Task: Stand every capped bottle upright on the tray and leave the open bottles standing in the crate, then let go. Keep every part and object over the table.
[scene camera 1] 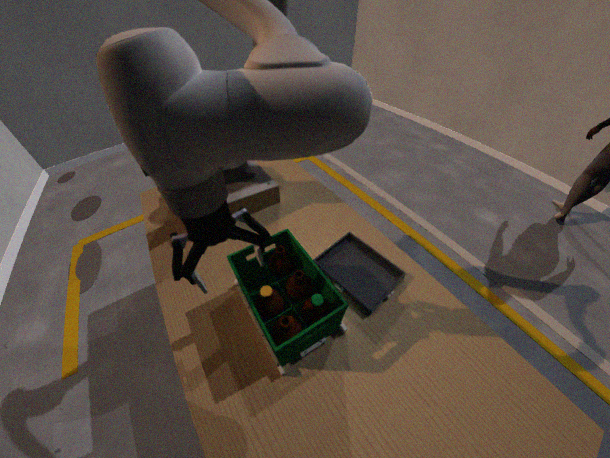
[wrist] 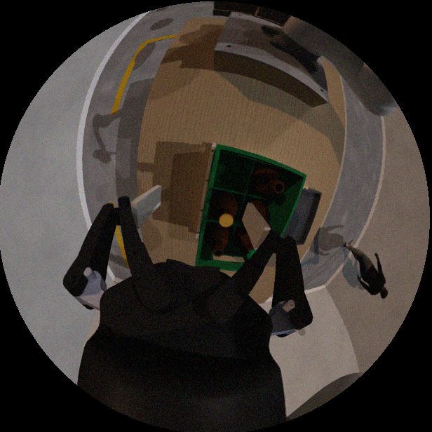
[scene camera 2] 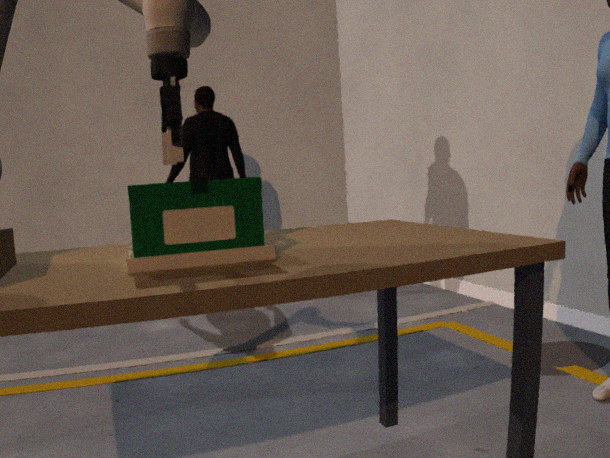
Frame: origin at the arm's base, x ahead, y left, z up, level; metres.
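Seen in the pictures: gripper, fingertip midpoint: (scene camera 1: 233,274) (scene camera 2: 172,163); arm's base at its link origin: (scene camera 1: 231,171).
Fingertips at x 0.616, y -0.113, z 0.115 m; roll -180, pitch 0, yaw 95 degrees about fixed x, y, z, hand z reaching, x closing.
Pixels of each thing's top centre, then the offset from my fingertips to it. "spot": a spot on its surface instead. Level surfaces: height alone.
- green crate at its top centre: (scene camera 2: 190,181) (scene camera 1: 282,278) 0.038 m down, 0.037 m ahead, 0.102 m left
- yellow-orange cap at its top centre: (scene camera 1: 266,290) 0.050 m down, 0.043 m ahead, 0.057 m left
- green cap at its top centre: (scene camera 1: 317,299) 0.050 m down, 0.117 m ahead, 0.155 m left
- grey tray at a spot on its surface: (scene camera 1: 360,270) spot: 0.208 m down, 0.033 m ahead, 0.378 m left
- table at its surface level: 0.213 m down
- light ledge at a spot on its surface: (scene camera 2: 200,261) spot: 0.203 m down, 0.043 m ahead, 0.002 m right
The green crate (scene camera 1: 325,327) (scene camera 2: 145,220) (wrist: 260,158) stands on the table with brown bottles upright in its compartments. One bottle has a yellow-orange cap (scene camera 1: 266,291) (wrist: 226,220). Another has a green cap (scene camera 1: 317,300), which does not show in the wrist view. Three open bottles (scene camera 1: 298,282) (scene camera 1: 287,325) (scene camera 1: 282,260) stand there too. The grey tray (scene camera 1: 360,270) (wrist: 302,215) lies beside the crate and holds no bottle. My gripper (scene camera 1: 229,270) (scene camera 2: 172,152) (wrist: 202,202) is wide open and empty, above the crate's level. One finger hangs over the crate, the other outside its side.
The arm's base block (scene camera 1: 255,195) (wrist: 270,75) is on the table (scene camera 1: 425,400) (scene camera 2: 350,245) behind the crate. A light ledge (scene camera 2: 200,261) runs along the crate's foot. A dark-clothed person (scene camera 1: 592,175) (scene camera 2: 207,145) (wrist: 367,267) stands beyond the table; another in blue (scene camera 2: 597,100) stands at right.
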